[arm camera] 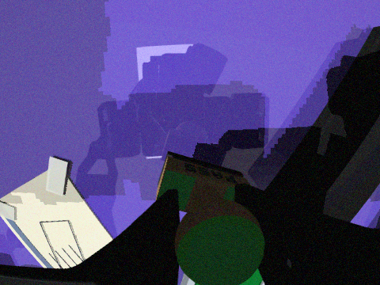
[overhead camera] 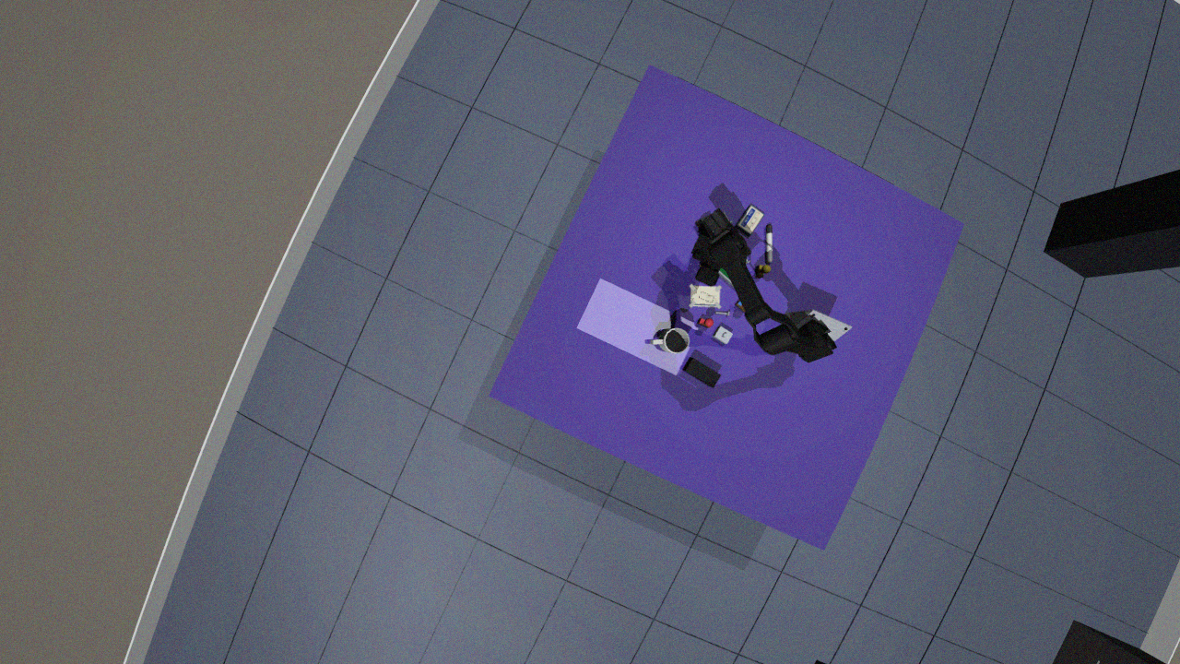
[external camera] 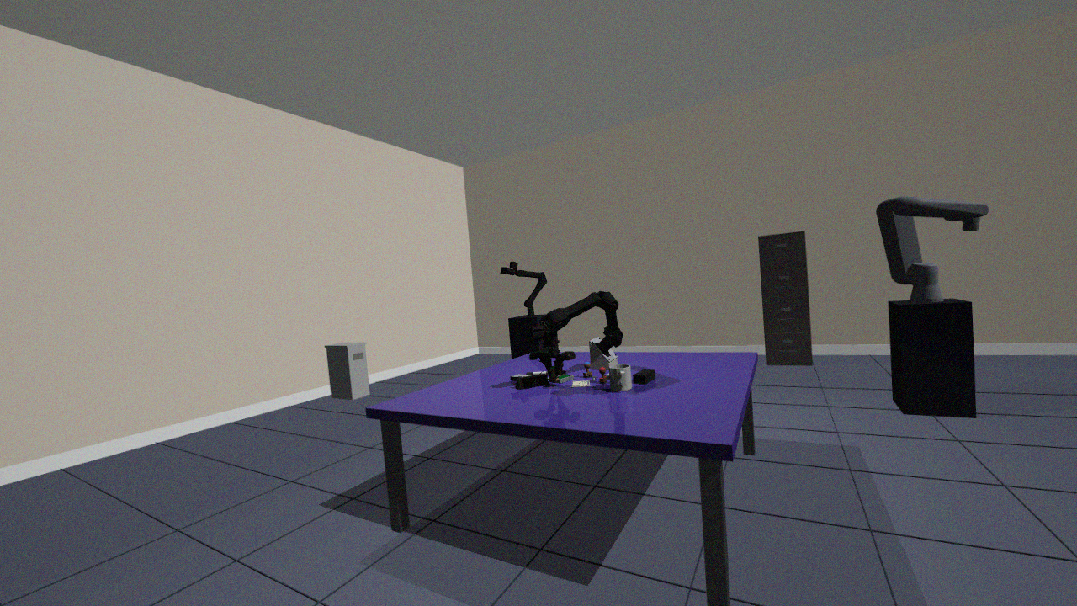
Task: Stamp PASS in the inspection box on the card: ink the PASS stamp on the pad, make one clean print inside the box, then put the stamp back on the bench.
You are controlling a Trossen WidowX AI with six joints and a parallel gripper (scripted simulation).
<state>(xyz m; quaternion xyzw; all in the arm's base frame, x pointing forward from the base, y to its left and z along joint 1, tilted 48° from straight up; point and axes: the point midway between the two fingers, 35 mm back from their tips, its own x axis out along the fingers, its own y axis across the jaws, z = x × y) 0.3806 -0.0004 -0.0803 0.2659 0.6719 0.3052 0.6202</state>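
Right now my gripper tip is 10 cm past the green ink pad, 4 cm above it and 2 cm to the left of it. Round my gripper tip: black bar: 9 cm to the right, 3 cm below, 2 cm ahead; cream card: 9 cm to the left, 6 cm behind, 4 cm below; green stamp: right at my gripper tip.
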